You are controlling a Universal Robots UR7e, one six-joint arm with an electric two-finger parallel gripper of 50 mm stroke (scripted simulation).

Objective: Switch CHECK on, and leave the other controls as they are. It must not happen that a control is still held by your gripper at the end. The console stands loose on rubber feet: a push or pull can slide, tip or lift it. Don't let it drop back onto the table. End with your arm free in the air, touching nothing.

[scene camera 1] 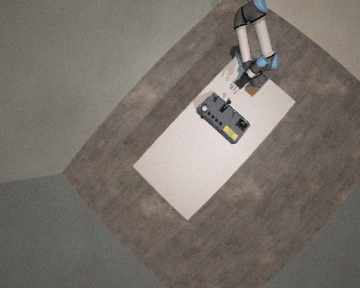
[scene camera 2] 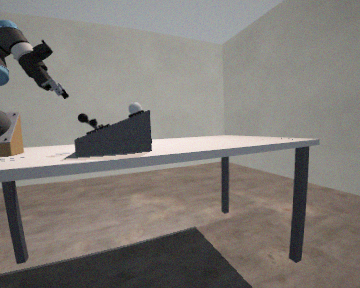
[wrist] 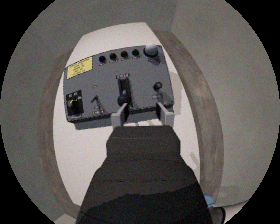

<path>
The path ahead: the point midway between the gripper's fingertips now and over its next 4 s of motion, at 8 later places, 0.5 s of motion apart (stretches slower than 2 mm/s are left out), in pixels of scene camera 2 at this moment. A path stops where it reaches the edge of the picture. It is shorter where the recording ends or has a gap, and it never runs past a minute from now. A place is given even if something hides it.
My gripper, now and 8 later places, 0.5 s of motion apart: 64,96; 63,94; 61,91; 58,86; 58,83; 59,83; 72,89; 84,100; 86,102
</path>
